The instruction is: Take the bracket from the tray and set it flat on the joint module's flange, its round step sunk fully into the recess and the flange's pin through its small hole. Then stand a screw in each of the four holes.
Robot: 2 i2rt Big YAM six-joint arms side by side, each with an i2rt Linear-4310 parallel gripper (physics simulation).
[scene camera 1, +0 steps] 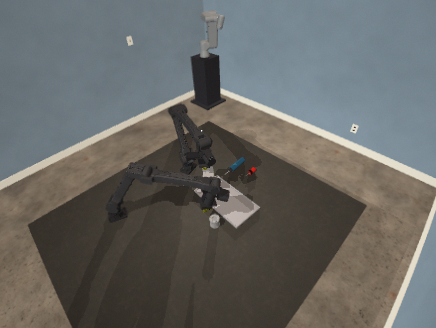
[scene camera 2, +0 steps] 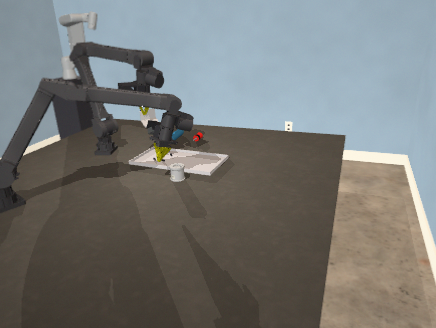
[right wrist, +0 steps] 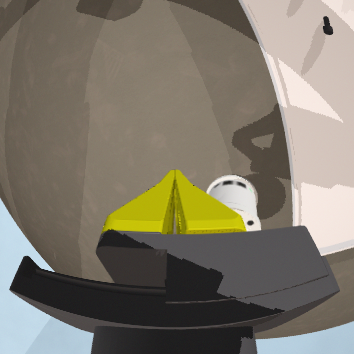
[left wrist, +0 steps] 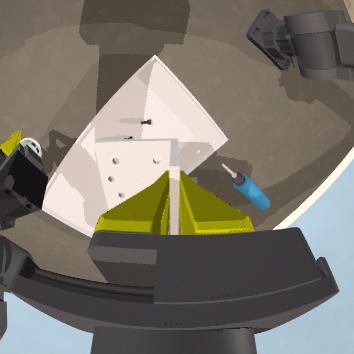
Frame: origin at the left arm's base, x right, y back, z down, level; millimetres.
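Seen in the pictures: left gripper, fingertip midpoint: (scene camera 1: 205,169) (scene camera 2: 144,114) (left wrist: 174,177); right gripper, fingertip midpoint: (scene camera 1: 203,211) (scene camera 2: 158,161) (right wrist: 174,177) (left wrist: 17,131); left arm's base, origin of the base link: (scene camera 1: 188,168) (scene camera 2: 106,151) (left wrist: 272,39); right arm's base, origin of the base link: (scene camera 1: 118,215) (scene camera 2: 5,206).
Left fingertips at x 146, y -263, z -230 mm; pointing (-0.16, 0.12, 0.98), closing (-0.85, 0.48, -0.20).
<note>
Pixels of each thing's top centre, then the offset from my left fingertips to it. "spot": a spot on its surface instead. Level surfaces: height alone.
- white joint module, middle of its top: (right wrist: 227,236) (scene camera 2: 176,164) (scene camera 1: 214,218) dx +204, dy -173, dz +167 mm
- blue screwdriver, surface spot: (left wrist: 252,192) (scene camera 2: 172,133) (scene camera 1: 234,164) spot: dx -311, dy -60, dz +190 mm
- red tool, middle of its top: (scene camera 2: 196,134) (scene camera 1: 250,170) dx -304, dy -193, dz +196 mm
- dark mat, its level: dz +231 mm
The white bracket (scene camera 1: 208,173) (scene camera 2: 148,118) (left wrist: 135,175), a plate with several holes and an upright wall, hangs from my left gripper (scene camera 1: 205,168) (scene camera 2: 144,110) (left wrist: 174,177), which is shut on that wall. The white joint module (scene camera 1: 214,222) (scene camera 2: 177,173) (right wrist: 234,198) stands upright beside the tray (scene camera 1: 238,225) (left wrist: 212,131) (right wrist: 320,212); it is partly hidden in the left wrist view. My right gripper (scene camera 1: 206,210) (scene camera 2: 160,159) (right wrist: 174,177) is shut and empty, left of the module in scene camera 2. Black screws (left wrist: 146,122) (right wrist: 327,25) stand in the tray.
A blue screwdriver (scene camera 1: 237,164) (scene camera 2: 177,134) (left wrist: 252,192) and a red tool (scene camera 1: 252,171) (scene camera 2: 198,136) lie behind the tray on the dark mat (scene camera 1: 300,225) (scene camera 2: 280,210). The right arm reaches over part of the tray in scene camera 1.
</note>
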